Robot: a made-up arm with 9 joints. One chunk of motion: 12 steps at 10 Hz.
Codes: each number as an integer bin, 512 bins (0 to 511) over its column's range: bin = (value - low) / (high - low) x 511, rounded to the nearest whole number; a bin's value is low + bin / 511 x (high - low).
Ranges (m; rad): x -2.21..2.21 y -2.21..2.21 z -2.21..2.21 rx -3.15..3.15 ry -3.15..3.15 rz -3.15..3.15
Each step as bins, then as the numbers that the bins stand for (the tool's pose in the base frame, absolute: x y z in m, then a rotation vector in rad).
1 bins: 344 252 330 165 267 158
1 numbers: 0.7655 -0.0303 0.6444 -1.1158 0.1418 -1.2021
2 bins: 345 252 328 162 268 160
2 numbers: 0.7741 -0.0303 0.6271 -1.1527 0.1541 -1.1774
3 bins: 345 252 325 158 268 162
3 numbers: 0.7741 -0.0303 0.6012 -1.2021 0.1541 -1.1527
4 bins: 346 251 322 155 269 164
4 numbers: 0.7828 -0.0389 0.5752 -1.2390 0.1664 -1.1281
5 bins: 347 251 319 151 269 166
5 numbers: 0.7914 -0.0389 0.5493 -1.2884 0.1664 -1.1034
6 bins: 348 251 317 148 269 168
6 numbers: 0.8001 -0.0389 0.5320 -1.3253 0.1664 -1.0788
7 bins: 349 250 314 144 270 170
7 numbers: 0.8087 -0.0476 0.5060 -1.3747 0.1788 -1.0541
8 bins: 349 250 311 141 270 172
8 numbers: 0.8087 -0.0476 0.4801 -1.4116 0.1788 -1.0295
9 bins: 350 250 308 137 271 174
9 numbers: 0.8174 -0.0476 0.4541 -1.4610 0.1911 -1.0048
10 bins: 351 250 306 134 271 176
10 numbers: 0.8260 -0.0476 0.4368 -1.4979 0.1911 -0.9801
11 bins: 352 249 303 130 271 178
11 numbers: 0.8347 -0.0562 0.4109 -1.5473 0.1911 -0.9555
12 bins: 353 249 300 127 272 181
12 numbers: 0.8433 -0.0562 0.3849 -1.5842 0.2034 -0.9185
